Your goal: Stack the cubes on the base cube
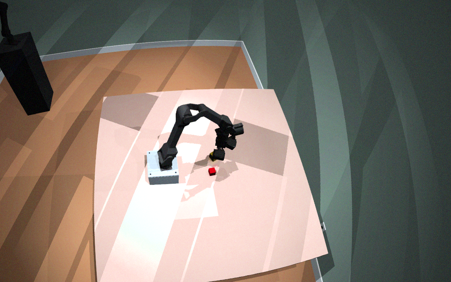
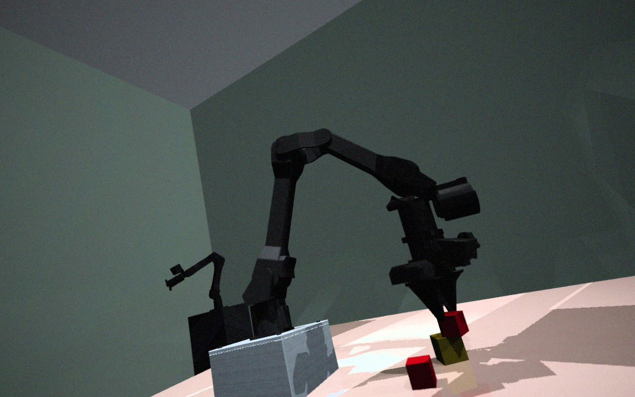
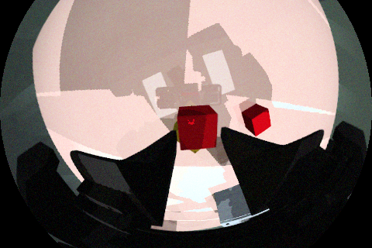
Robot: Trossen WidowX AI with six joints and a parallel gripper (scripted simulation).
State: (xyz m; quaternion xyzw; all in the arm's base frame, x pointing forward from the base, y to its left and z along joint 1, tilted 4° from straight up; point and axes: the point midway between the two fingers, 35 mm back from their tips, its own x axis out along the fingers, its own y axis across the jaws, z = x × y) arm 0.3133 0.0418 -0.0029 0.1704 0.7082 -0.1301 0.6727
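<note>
Now: the red cube 10 mm below my gripper tip. From my gripper tip the other things lie so: yellow cube (20 mm behind, 10 mm to the left, 50 mm below).
</note>
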